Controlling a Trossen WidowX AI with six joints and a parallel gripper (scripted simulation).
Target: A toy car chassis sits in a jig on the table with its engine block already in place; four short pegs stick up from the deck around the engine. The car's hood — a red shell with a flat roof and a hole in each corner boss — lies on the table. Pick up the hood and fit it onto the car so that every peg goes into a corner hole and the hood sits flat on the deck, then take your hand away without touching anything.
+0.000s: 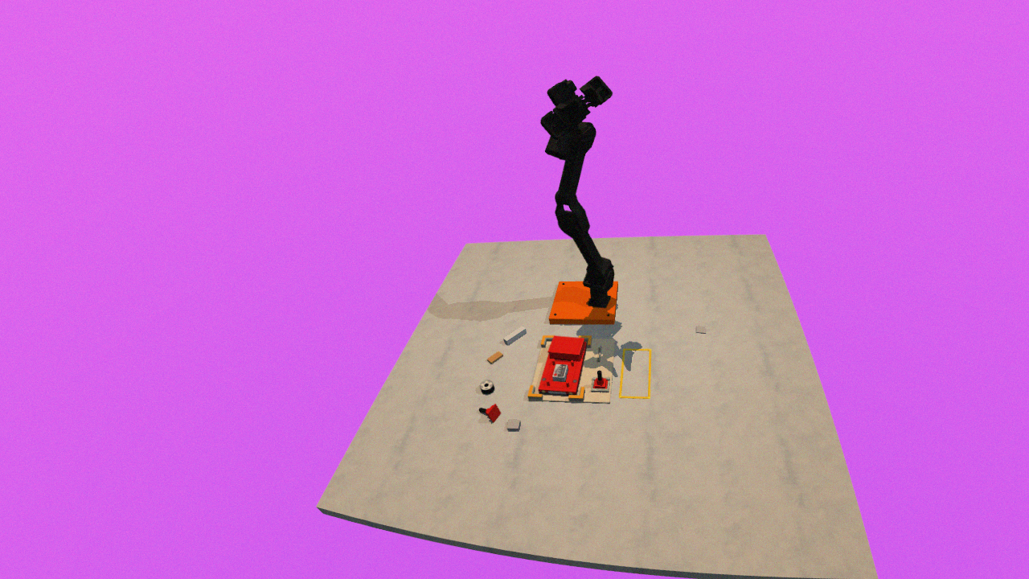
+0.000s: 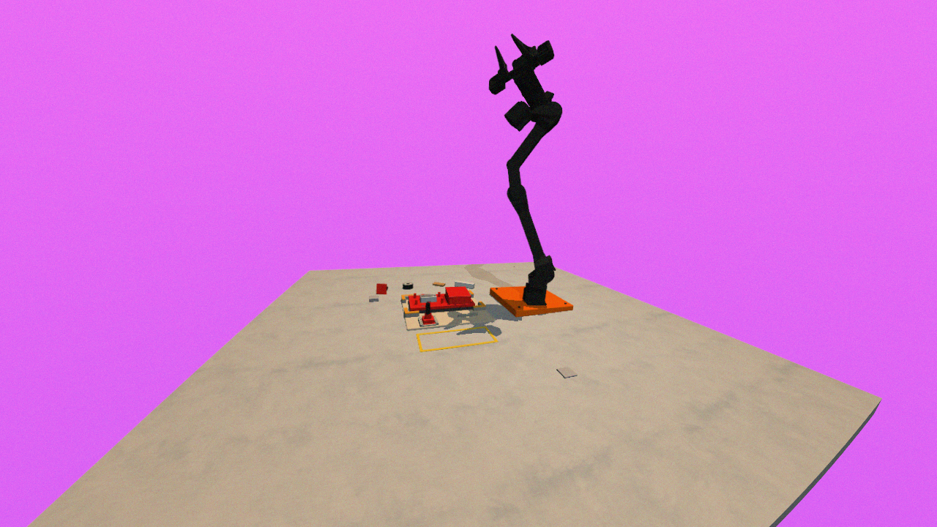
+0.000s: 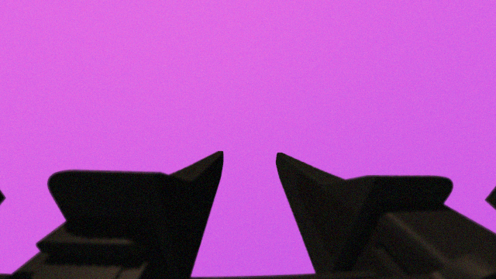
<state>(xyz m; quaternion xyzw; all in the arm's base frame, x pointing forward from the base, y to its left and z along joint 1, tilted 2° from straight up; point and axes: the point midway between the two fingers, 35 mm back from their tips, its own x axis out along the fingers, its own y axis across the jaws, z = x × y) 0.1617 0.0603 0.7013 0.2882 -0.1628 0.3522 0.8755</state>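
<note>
The red hood lies 700 mm below my gripper tip, 110 mm to the right of it and 90 mm ahead of it. From my gripper tip the other things lie so: jig 730 mm below, 140 mm ahead, 90 mm to the right; then black wheel 730 mm below, 290 mm to the right, 270 mm ahead; then grey engine block 720 mm below, 180 mm ahead, 90 mm to the right.
</note>
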